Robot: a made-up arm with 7 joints. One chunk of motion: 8 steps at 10 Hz.
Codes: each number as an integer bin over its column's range. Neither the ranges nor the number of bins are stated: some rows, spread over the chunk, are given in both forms.
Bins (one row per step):
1: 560 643 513 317 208 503
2: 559 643 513 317 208 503
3: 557 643 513 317 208 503
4: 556 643 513 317 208 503
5: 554 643 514 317 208 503
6: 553 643 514 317 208 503
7: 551 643 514 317 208 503
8: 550 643 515 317 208 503
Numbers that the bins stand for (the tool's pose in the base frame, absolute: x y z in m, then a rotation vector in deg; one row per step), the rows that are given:
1: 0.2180 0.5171 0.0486 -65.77 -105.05 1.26
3: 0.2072 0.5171 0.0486 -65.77 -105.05 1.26
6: 0.1928 0.5171 0.0523 -65.77 -105.05 1.26
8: 0.1820 0.5171 0.0559 -65.77 -105.05 1.26
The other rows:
2: 0.2144 0.5171 0.0486 -65.77 -105.05 1.26
4: 0.2036 0.5171 0.0486 -65.77 -105.05 1.26
5: 0.1964 0.5171 0.0523 -65.77 -105.05 1.26
7: 0.1856 0.5171 0.0523 -65.77 -105.05 1.26

